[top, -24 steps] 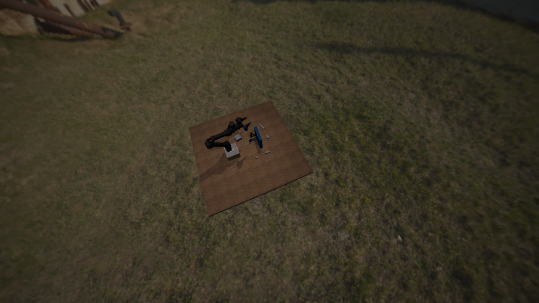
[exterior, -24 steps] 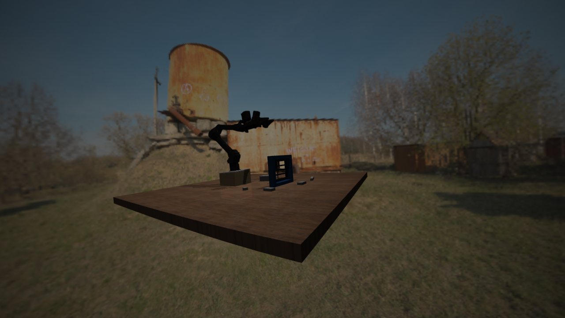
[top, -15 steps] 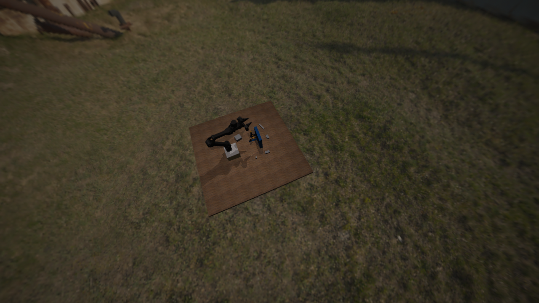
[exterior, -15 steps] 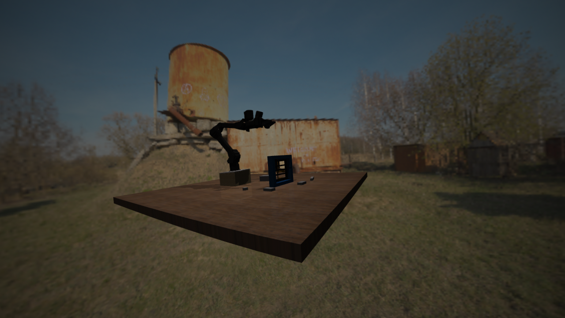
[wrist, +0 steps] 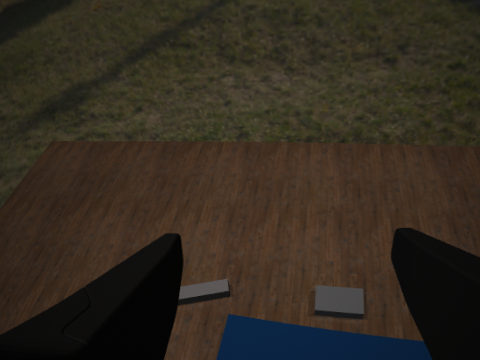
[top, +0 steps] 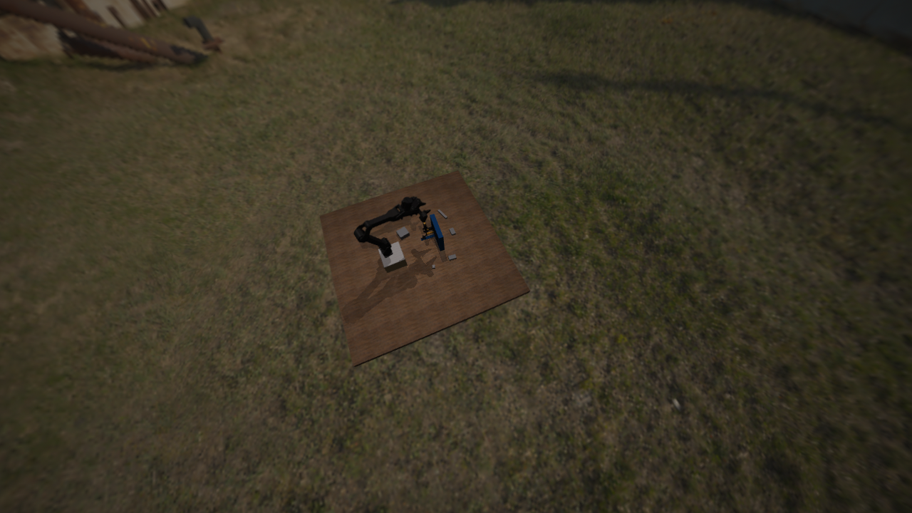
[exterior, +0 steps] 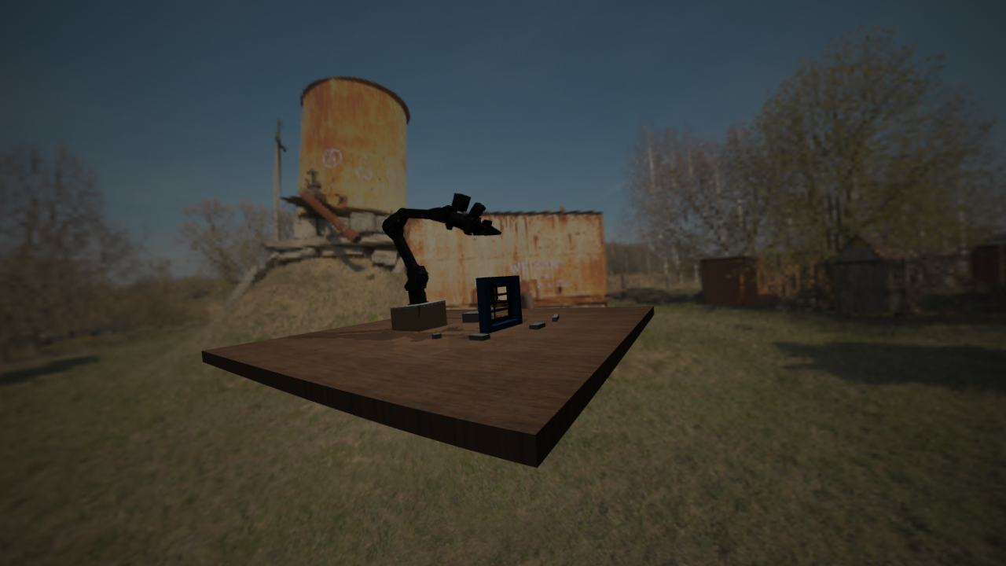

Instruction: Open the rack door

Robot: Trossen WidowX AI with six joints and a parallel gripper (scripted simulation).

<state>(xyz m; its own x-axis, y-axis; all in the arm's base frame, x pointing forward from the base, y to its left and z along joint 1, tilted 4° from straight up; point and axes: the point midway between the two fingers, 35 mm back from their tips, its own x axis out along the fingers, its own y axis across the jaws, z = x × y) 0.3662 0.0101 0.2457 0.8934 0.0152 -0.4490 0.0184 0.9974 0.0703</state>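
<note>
My gripper tip is now 5 cm past the door handle, 2 cm to the right of it and 25 cm above it.
</note>
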